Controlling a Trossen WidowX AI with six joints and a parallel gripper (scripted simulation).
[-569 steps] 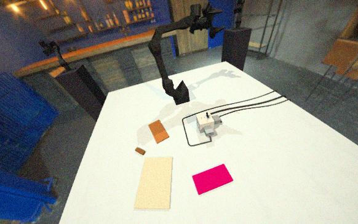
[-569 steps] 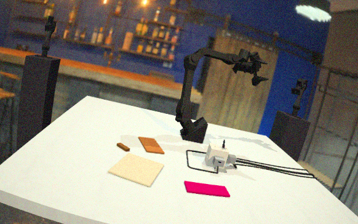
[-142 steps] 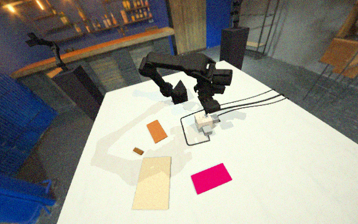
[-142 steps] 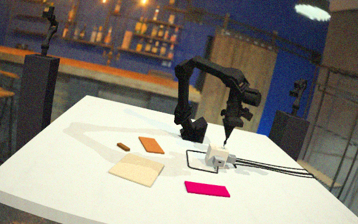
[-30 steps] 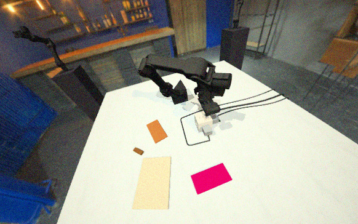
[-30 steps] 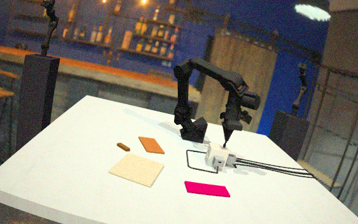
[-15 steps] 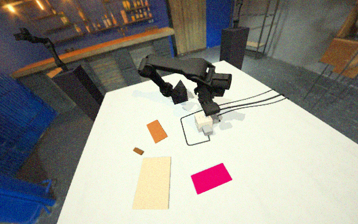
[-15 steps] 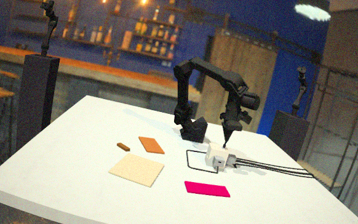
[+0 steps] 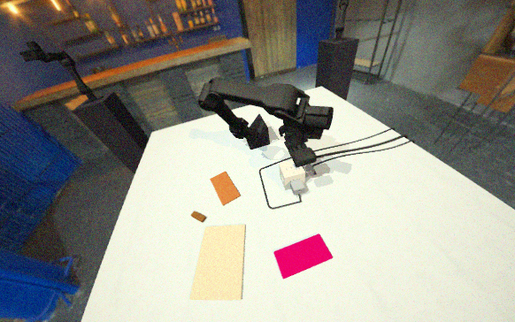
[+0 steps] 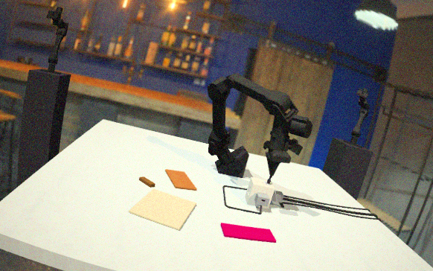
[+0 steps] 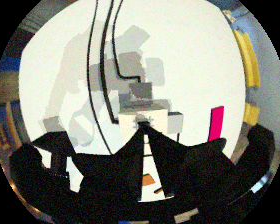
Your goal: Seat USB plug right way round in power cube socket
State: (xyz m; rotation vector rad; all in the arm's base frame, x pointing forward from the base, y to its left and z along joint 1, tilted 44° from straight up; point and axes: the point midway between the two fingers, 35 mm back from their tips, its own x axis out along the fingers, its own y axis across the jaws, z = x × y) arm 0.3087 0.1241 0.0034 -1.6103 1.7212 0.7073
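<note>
My gripper tip is now 2 cm above the USB plug. From my gripper tip the other things lie so: brown block 2 cm ahead, 40 cm to the right, 10 cm below; magenta card 26 cm ahead, 11 cm to the right, 10 cm below; orange card 8 cm behind, 29 cm to the right, 10 cm below.
</note>
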